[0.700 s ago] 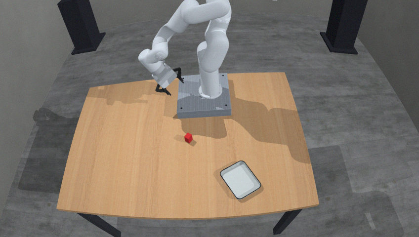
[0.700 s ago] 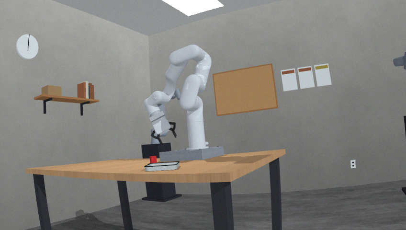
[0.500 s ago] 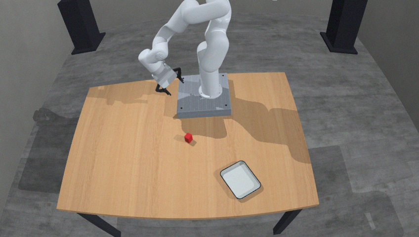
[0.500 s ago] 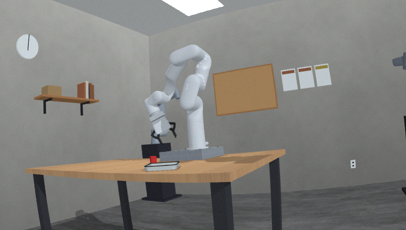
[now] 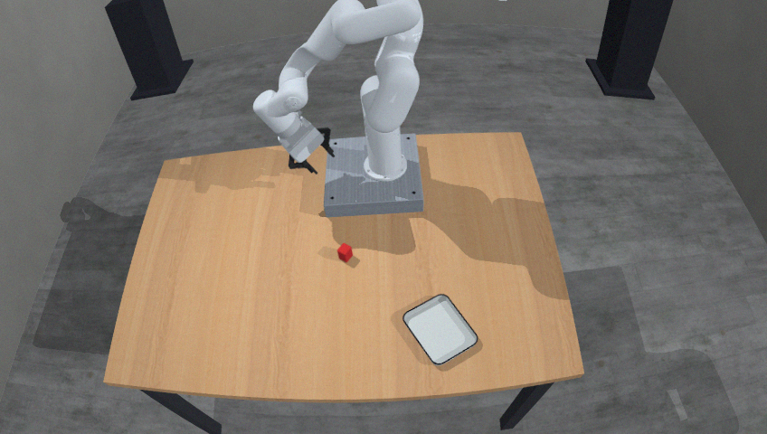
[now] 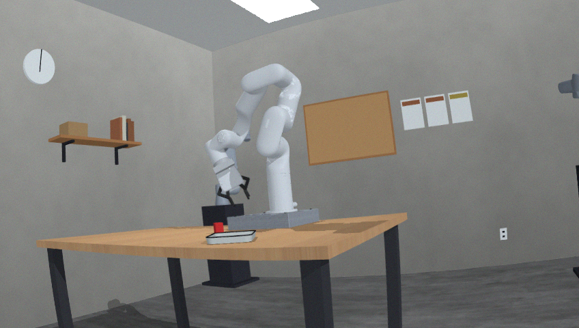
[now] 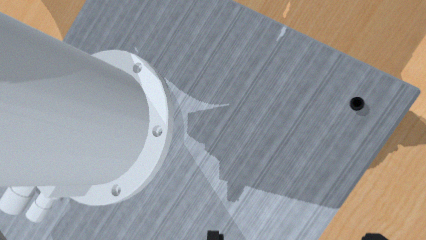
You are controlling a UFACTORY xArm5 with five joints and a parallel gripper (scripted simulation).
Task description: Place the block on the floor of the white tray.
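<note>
Now: the red block 250 mm ahead of my hand, 100 mm below it and 80 mm to the left of it. The rest, counted from my hand: white tray: 470 mm ahead, 320 mm to the left, 110 mm below.
</note>
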